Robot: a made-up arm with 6 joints. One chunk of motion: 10 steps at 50 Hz.
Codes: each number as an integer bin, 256 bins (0 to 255) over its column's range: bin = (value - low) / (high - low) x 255, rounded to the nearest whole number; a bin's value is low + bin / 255 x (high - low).
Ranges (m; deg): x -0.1..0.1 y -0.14..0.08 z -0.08..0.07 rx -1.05..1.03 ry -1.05..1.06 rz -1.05..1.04
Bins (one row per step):
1: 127 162 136 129 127 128
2: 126 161 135 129 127 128
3: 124 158 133 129 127 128
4: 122 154 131 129 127 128
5: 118 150 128 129 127 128
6: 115 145 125 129 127 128
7: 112 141 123 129 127 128
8: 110 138 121 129 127 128
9: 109 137 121 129 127 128
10: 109 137 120 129 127 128
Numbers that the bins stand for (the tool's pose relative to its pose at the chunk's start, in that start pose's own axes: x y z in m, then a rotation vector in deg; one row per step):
1: -0.0004 -0.0002 0.0000 0.00 0.00 0.00
2: -0.0012 -0.0011 -0.0006 0.00 0.00 0.00
3: -0.0027 -0.0037 -0.0018 0.00 0.00 0.00
4: -0.0043 -0.0071 -0.0029 0.00 0.00 0.00
5: -0.0075 -0.0106 -0.0047 0.00 0.00 0.00
6: -0.0098 -0.0149 -0.0065 0.00 0.00 0.00
7: -0.0122 -0.0184 -0.0076 0.00 0.00 0.00
8: -0.0137 -0.0209 -0.0088 0.00 0.00 0.00
9: -0.0145 -0.0218 -0.0088 0.00 0.00 0.00
10: -0.0145 -0.0218 -0.0094 0.00 0.00 0.00

